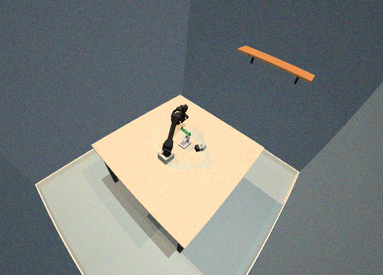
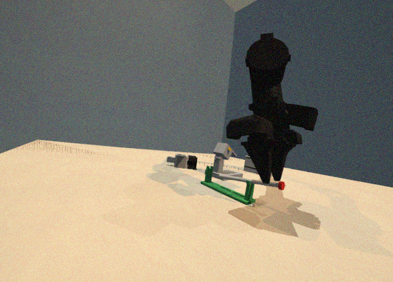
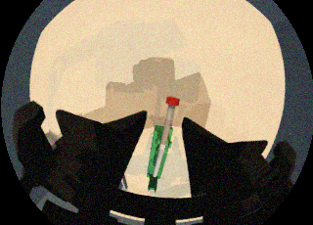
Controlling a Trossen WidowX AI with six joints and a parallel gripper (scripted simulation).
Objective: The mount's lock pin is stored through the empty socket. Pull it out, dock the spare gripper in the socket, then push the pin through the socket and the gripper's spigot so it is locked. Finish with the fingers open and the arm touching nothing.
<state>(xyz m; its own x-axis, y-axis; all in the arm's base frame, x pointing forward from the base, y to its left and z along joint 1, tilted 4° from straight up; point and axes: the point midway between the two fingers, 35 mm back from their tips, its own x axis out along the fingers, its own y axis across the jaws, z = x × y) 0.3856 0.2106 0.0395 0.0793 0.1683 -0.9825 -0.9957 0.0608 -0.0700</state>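
Right now the green cradle is 10 cm to the right of my gripper tip and 3 cm below it. The rest, counted from my gripper tip: spare gripper 37 cm to the right, 6 cm behind, 3 cm below; grey mount 21 cm to the right, 12 cm behind.
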